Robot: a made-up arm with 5 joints. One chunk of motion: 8 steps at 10 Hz.
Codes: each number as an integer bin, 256 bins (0 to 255) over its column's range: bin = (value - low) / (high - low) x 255, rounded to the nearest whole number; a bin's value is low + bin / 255 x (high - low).
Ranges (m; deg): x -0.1..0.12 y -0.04..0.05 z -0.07..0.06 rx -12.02..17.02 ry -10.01..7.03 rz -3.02..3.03
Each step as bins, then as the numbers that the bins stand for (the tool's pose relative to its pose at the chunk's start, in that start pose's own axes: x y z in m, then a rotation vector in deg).
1 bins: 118 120 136 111 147 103
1 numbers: 0.0018 0.0024 -0.0007 0.62 -0.19 -0.58
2 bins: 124 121 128 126 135 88
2 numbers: 0.0070 0.0027 -0.0047 2.33 -0.99 -0.93
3 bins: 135 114 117 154 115 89
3 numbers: 0.0165 0.0002 -0.0104 5.52 -2.33 -0.91
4 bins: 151 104 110 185 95 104
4 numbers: 0.0303 -0.0033 -0.0139 9.05 -3.66 -0.55
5 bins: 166 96 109 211 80 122
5 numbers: 0.0432 -0.0061 -0.0144 12.01 -4.66 -0.13
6 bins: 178 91 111 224 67 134
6 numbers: 0.0536 -0.0079 -0.0134 13.49 -5.53 0.16
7 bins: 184 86 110 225 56 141
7 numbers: 0.0587 -0.0096 -0.0139 13.60 -6.27 0.33
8 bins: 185 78 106 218 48 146
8 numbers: 0.0596 -0.0125 -0.0160 12.81 -6.80 0.44
